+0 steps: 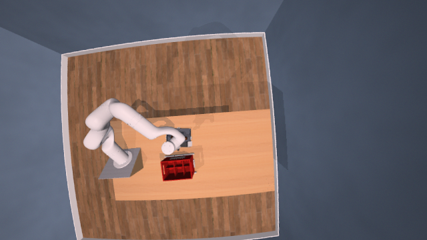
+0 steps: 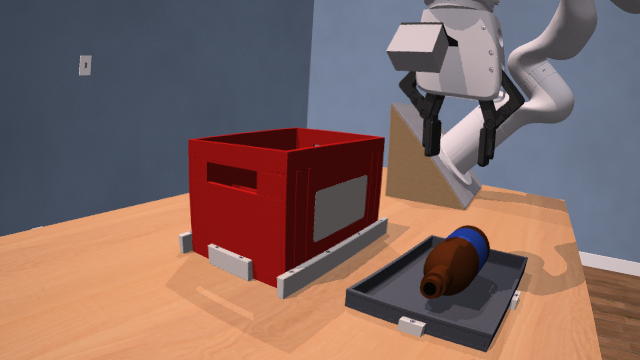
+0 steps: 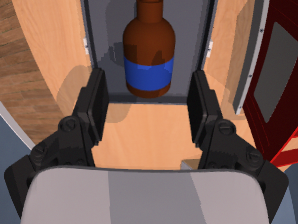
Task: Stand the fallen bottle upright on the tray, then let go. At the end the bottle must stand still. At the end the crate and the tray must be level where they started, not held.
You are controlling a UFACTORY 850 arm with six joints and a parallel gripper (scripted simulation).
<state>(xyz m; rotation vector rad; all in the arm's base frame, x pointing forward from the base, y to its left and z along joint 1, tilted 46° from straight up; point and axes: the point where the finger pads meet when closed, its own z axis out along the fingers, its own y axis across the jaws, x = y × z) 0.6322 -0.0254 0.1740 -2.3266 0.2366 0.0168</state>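
Right now my hand is 160 mm above the brown bottle, 50 mm past it and 10 mm to the right of it. From my hand the other things lie so: dark grey tray: 190 mm below, 60 mm behind, 10 mm to the left; red crate: 270 mm to the right, 120 mm below, 90 mm behind.
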